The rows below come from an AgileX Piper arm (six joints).
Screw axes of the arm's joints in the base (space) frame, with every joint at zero. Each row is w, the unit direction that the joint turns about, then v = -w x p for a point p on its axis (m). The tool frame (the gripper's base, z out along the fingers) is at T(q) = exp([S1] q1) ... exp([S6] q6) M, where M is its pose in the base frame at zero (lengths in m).
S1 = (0, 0, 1, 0, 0, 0)
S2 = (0, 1, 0, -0.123, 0, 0)
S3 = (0, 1, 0, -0.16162, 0, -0.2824)
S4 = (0.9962, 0, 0.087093, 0, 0.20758, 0)
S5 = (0, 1, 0, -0.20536, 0, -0.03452)
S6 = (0.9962, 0, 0.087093, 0, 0.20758, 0)
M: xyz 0.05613 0 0.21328 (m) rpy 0 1.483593 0 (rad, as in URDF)
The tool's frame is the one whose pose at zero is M.
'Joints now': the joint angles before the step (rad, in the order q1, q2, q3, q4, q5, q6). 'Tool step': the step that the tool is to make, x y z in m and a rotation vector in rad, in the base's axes. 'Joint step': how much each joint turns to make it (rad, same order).
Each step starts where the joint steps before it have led.
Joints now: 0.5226, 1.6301, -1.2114, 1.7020, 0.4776, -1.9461
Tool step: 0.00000, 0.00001, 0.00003, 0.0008, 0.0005, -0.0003
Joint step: 0.0000, 0.0000, 0.0000, 0.0010, 0.0000, 0.0000
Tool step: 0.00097, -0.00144, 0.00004, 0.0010, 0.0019, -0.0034
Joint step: -0.0050, 0.0000, -0.0002, -0.0020, 0.0019, 0.0036
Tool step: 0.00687, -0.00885, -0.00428, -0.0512, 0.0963, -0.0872
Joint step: -0.0144, 0.0002, -0.0172, -0.2391, -0.0704, 0.2923
